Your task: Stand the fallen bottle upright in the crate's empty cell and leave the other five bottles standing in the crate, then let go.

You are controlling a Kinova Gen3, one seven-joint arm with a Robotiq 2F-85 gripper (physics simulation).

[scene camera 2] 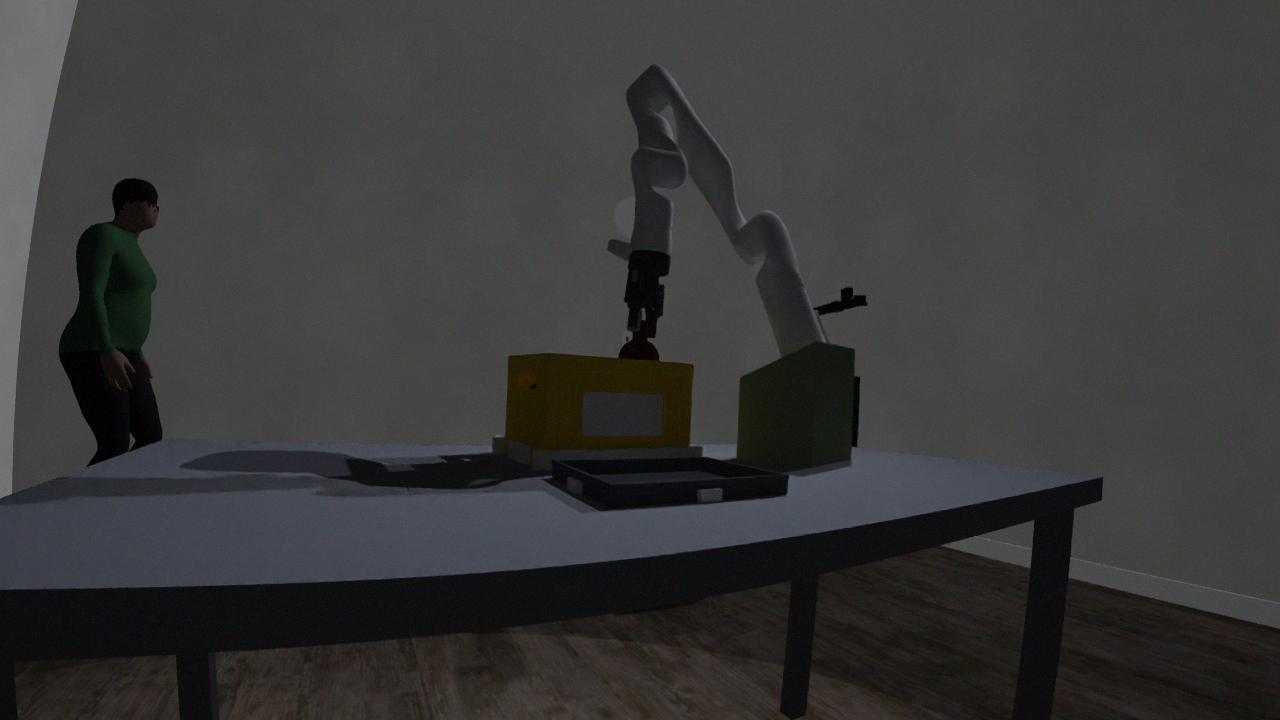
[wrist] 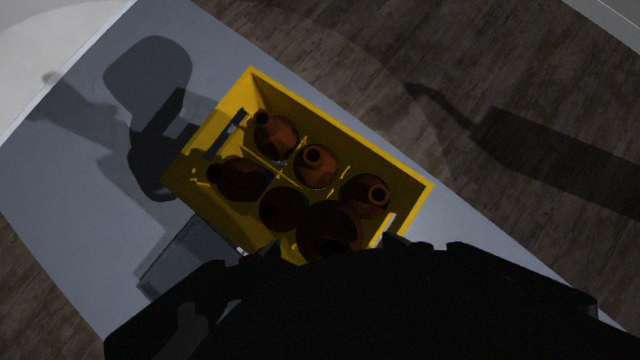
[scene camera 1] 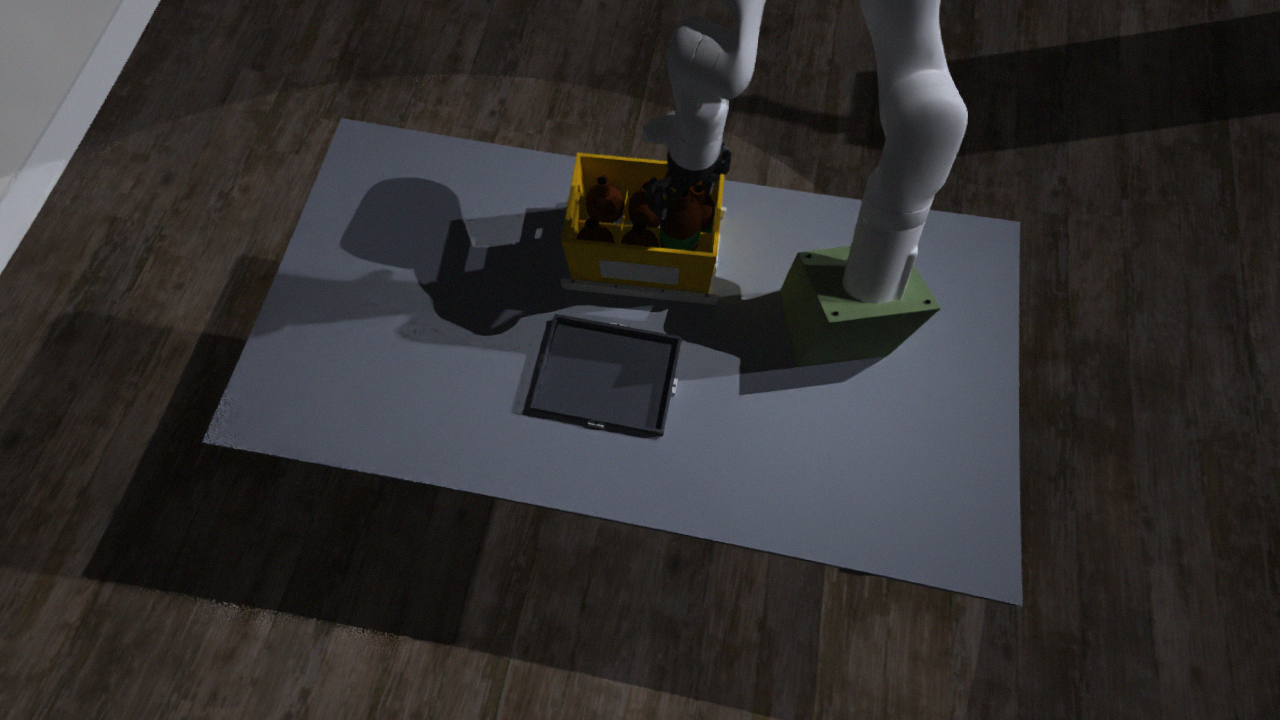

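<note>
The yellow crate stands on the grey table and holds six brown bottles, one in each cell. In the wrist view the nearest bottle stands upright in the front cell right under my gripper. The other five bottles, such as those in the wrist view, stand in their own cells. My gripper is open. It hangs just above the nearest bottle's top, with its fingers spread on either side of the neck and not gripping it.
A flat black tray lies in front of the crate. The arm's green base block stands to the crate's right. The crate is near the table's far edge, with wooden floor beyond.
</note>
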